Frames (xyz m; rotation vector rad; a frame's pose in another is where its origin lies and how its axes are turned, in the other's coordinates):
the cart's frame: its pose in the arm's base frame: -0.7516 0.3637 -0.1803 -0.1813 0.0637 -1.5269
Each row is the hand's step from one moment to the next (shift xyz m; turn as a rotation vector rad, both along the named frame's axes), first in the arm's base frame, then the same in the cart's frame.
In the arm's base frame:
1: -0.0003 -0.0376 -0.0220 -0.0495 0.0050 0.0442
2: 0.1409 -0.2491 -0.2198 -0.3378 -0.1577 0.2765
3: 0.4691 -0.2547 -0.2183 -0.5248 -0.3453 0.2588
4: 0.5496 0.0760 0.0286 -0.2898 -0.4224 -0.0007
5: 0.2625 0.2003 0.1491 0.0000 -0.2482 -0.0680
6: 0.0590 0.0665 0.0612 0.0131 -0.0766 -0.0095
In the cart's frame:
1: 0.0359 0.0019 -0.0246 -0.0041 -0.0556 0.0363
2: 0.2388 0.1653 -0.2141 0.1617 -0.3822 0.2078
3: 0.2594 0.4888 -0.1624 0.3389 -0.5703 0.1469
4: -0.0488 0.5405 0.1190 0.4077 -0.3001 -0.0784
5: -0.1770 0.2423 0.2030 0.2424 0.0024 -0.0863
6: -0.0592 0.0508 0.0746 0.0762 0.0119 -0.0133

